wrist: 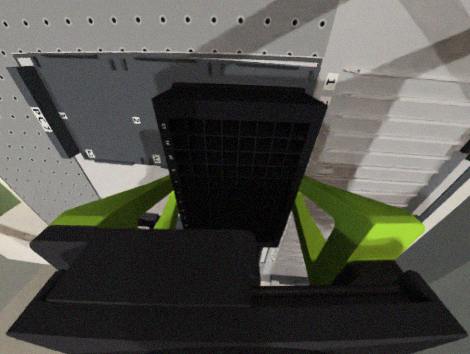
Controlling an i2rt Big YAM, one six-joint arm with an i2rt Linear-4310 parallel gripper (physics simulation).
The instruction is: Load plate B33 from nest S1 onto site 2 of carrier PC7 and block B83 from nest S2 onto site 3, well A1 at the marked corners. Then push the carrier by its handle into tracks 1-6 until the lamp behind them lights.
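Note:
My gripper (235,177) is shut on a black block with square wells (240,150), its green fingers on the two long sides. No name is readable on it; the square wells suggest block B83. It is held in front of the right part of the dark grey carrier PC7 (100,100) and hides the site 3 label and most of that site. The labels 1 and 2 and two A1 corner marks show on the carrier, and no labware covers sites 1 and 2 where they show. The black handle bar (46,110) is at the carrier's left end, beside the PC7 label.
The pale ridged tracks (400,137) lie right of the carrier, with a track label 1 (330,81) near its upper right corner. A perforated grey panel (165,37) runs behind and left of the carrier. A small dark object (148,220) shows behind the left finger. A dark rail runs at the right.

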